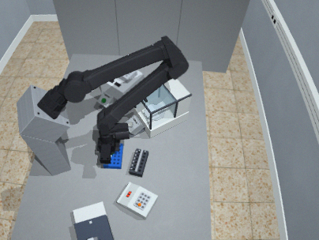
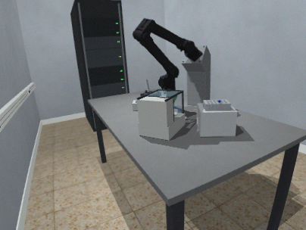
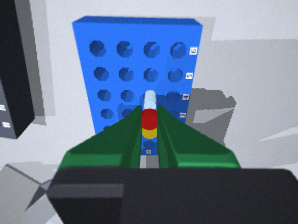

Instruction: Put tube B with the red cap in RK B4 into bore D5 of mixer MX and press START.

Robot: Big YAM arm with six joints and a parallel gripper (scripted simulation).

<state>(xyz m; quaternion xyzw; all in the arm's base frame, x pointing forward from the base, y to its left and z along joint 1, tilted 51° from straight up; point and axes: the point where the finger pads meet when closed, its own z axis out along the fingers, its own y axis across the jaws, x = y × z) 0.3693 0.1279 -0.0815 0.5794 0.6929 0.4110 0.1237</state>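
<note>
Right now the yellow-capped tube is 3 cm below my hand, 2 cm to the left of it and 1 cm behind it. Round my hand: black magnet block (14 cm ahead, 4 cm below, 3 cm to the left); blue tube rack RK (4 cm below, 1 cm to the left); dry block (21 cm ahead, 15 cm to the right, 3 cm below).
</note>
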